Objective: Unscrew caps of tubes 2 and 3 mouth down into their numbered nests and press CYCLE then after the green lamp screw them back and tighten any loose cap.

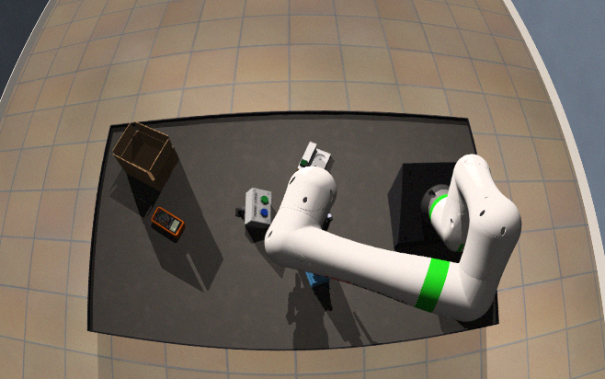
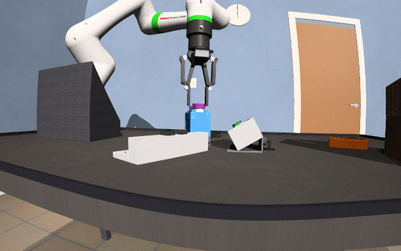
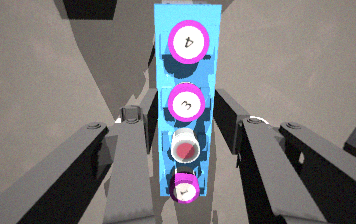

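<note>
Now: the blue key 140 mm ahead of my hand, 110 mm to the right of it and 80 mm below it. Also, from my hand: key housing 160 mm ahead, 130 mm to the right, 100 mm below; green key 150 mm to the right, 140 mm ahead, 80 mm below; orange multimeter 500 mm ahead, 130 mm below, 80 mm to the right.
</note>
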